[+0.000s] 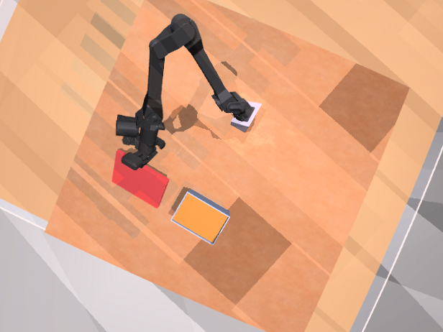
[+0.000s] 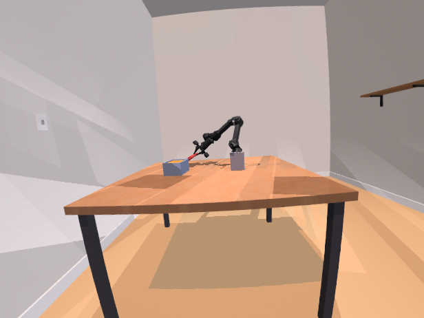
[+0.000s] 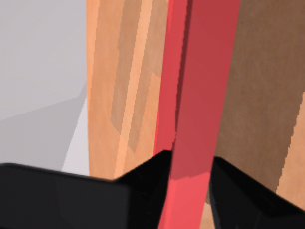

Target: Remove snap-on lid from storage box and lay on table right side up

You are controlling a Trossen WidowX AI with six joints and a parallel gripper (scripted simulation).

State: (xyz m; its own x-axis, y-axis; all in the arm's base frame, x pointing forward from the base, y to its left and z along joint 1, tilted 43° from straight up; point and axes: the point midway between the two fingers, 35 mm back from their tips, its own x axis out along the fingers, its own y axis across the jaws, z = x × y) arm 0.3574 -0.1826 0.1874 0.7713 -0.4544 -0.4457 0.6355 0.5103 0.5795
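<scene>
My gripper tip is 70 mm short of the red lid and 40 mm above it. Round my gripper tip: blue-grey storage box 70 mm ahead, 310 mm to the left, 50 mm below.
</scene>
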